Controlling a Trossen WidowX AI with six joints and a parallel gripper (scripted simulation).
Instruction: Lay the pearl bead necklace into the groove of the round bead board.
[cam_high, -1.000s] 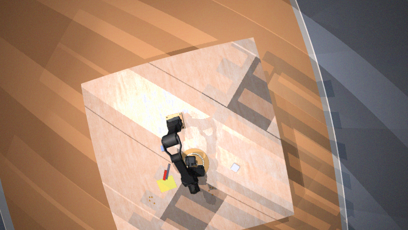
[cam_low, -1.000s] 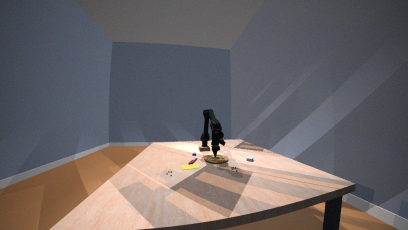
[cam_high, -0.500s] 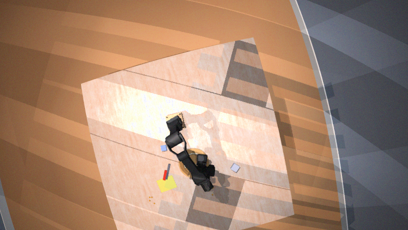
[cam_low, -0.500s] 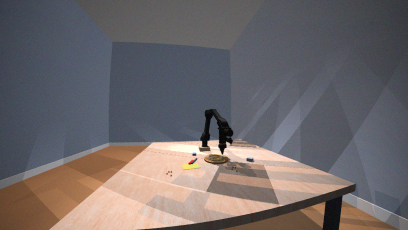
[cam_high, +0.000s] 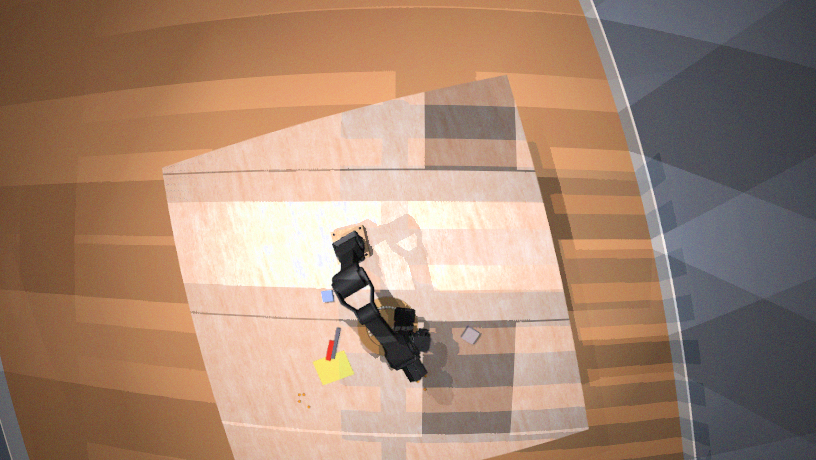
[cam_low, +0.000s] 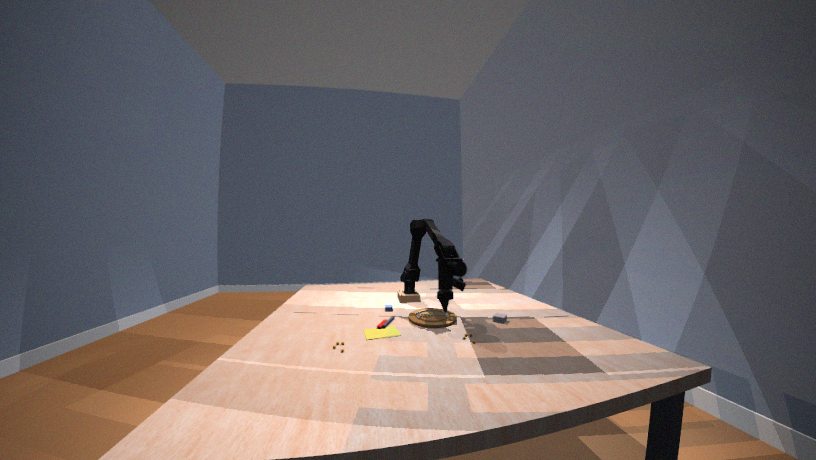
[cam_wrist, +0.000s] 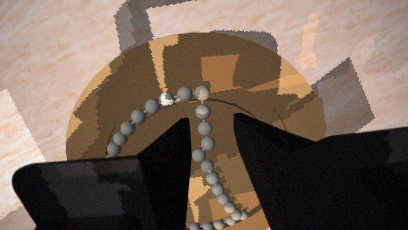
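Now: the round bead board 40 mm to the right of my gripper tip, 30 mm below it and 30 mm behind it. Also, from my gripper tip: grey block 200 mm to the left, 100 mm ahead, 20 mm below; then blue block 200 mm behind, 190 mm to the right, 30 mm below; then red marker 240 mm to the right, 40 mm behind, 30 mm below.
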